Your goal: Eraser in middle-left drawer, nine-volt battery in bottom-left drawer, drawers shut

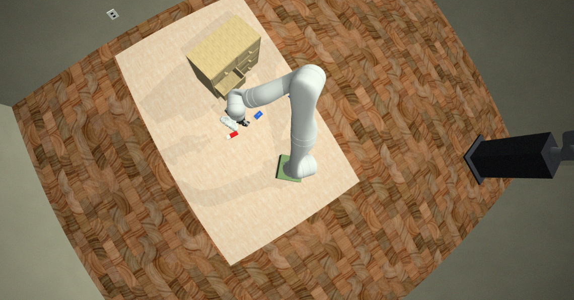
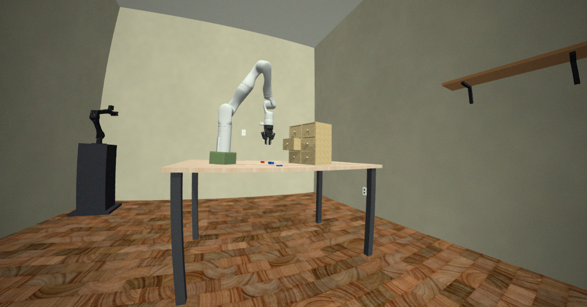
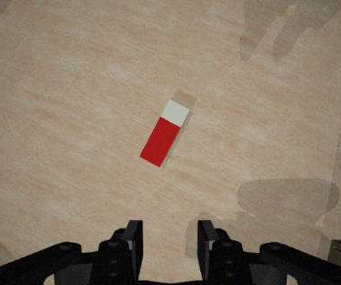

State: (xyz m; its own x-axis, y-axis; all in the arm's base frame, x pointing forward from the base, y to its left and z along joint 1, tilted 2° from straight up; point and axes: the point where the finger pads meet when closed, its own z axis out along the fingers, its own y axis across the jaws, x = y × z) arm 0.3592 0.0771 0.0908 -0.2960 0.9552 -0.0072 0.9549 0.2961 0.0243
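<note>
The red eraser lies 2 cm behind my hand, 7 cm to the left of it and 16 cm below it. The rest, counted from my hand: blue nine-volt battery: 2 cm behind, 11 cm to the right, 16 cm below; thin blue stick: 5 cm behind, 34 cm to the right, 16 cm below.
</note>
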